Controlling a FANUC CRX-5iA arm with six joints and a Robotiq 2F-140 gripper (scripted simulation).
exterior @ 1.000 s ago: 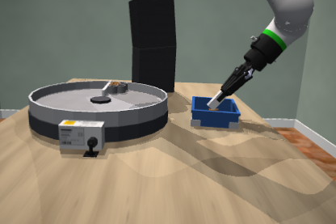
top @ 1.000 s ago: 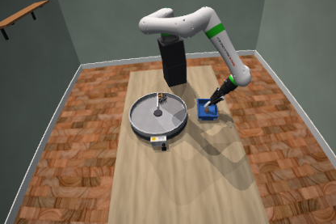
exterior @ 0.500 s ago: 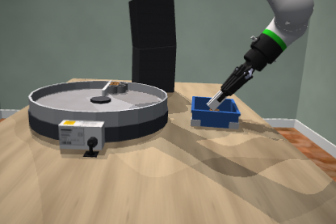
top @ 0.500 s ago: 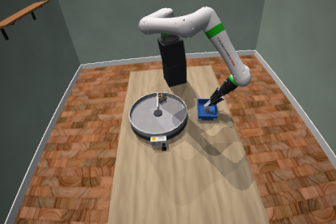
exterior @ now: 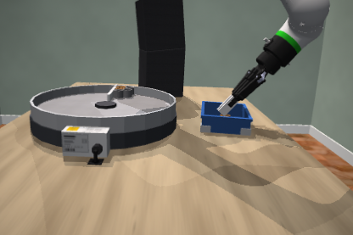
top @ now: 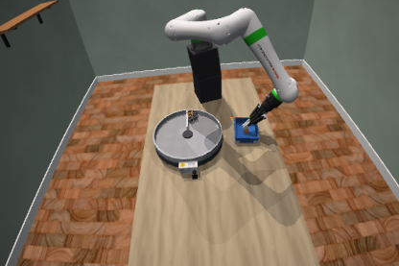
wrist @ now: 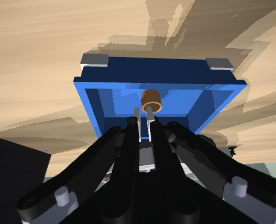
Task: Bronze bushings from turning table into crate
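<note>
Now: the blue crate 10 mm ahead of my hand, 10 mm to the right of it and 30 mm below it.
</note>
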